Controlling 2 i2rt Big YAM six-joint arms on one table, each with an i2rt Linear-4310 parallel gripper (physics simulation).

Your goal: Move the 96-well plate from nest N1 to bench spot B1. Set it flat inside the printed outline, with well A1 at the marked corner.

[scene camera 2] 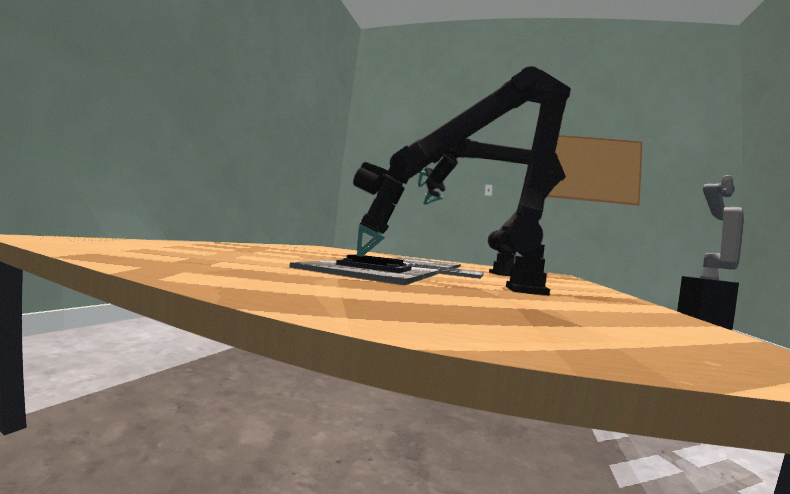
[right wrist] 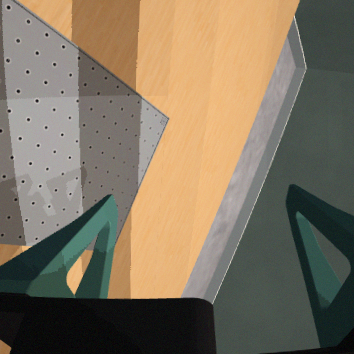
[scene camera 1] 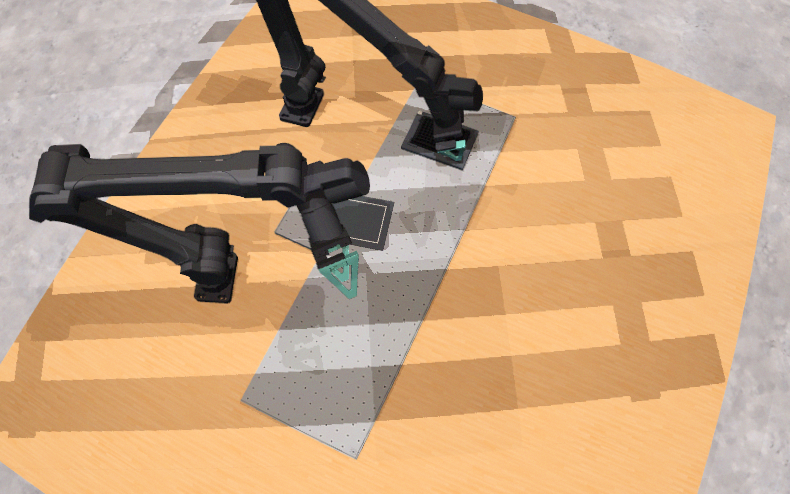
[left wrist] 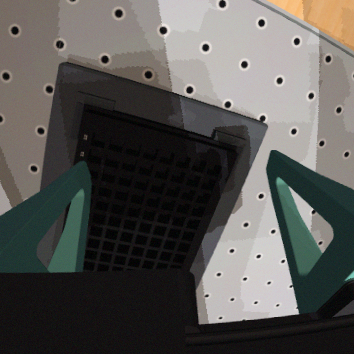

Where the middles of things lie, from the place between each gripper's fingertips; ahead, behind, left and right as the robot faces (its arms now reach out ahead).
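Labels:
The black well plate (scene camera 1: 423, 137) has my left hand 5 cm past it, 1 cm above it and 1 cm to the right of it. Then there is the dark outlined rectangle (scene camera 1: 366, 220), which, as I count from my left hand, lies 18 cm behind, 26 cm to the right and 3 cm below.
From my right hand, I find the dark outlined rectangle 240 mm to the left, 260 mm below and 100 mm behind. The black well plate is 520 mm to the left of my right hand, 250 mm below it and 30 mm ahead of it.

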